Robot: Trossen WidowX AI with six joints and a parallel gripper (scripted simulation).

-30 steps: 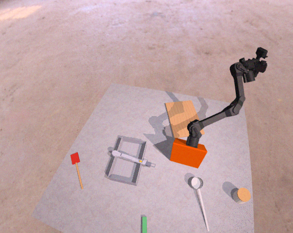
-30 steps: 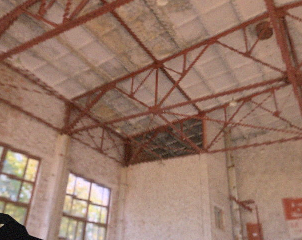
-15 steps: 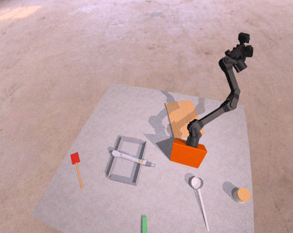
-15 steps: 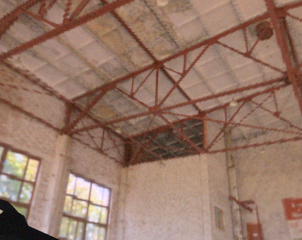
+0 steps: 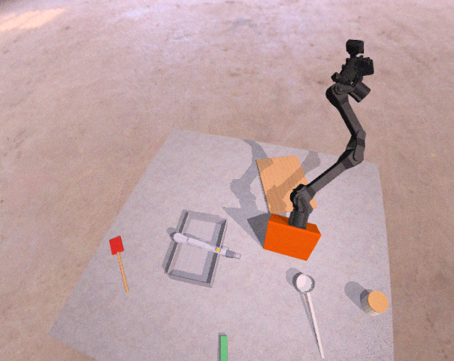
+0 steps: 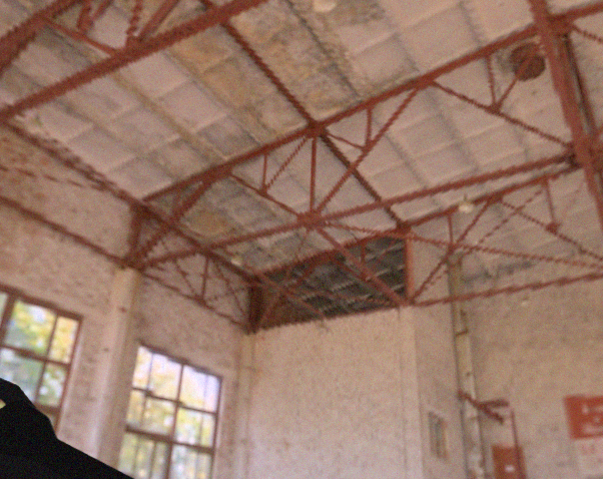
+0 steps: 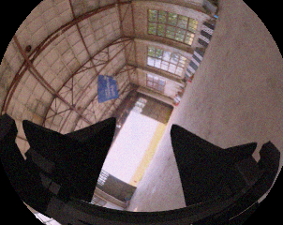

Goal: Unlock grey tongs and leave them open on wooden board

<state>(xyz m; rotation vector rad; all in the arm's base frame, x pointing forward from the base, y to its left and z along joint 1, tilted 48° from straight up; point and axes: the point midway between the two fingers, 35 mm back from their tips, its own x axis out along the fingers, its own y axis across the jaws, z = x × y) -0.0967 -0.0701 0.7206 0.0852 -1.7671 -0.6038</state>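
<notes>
My gripper tip is now 750 mm to the right of the yellow lock piece, 570 mm above it and 380 mm short of it. Round my gripper tip: wooden board (630 mm below, 260 mm to the left, 200 mm ahead); then cork-lidded jar (760 mm to the left, 610 mm below, 280 mm behind); then roasting tin (750 mm to the left, 610 mm below, 460 mm ahead).
</notes>
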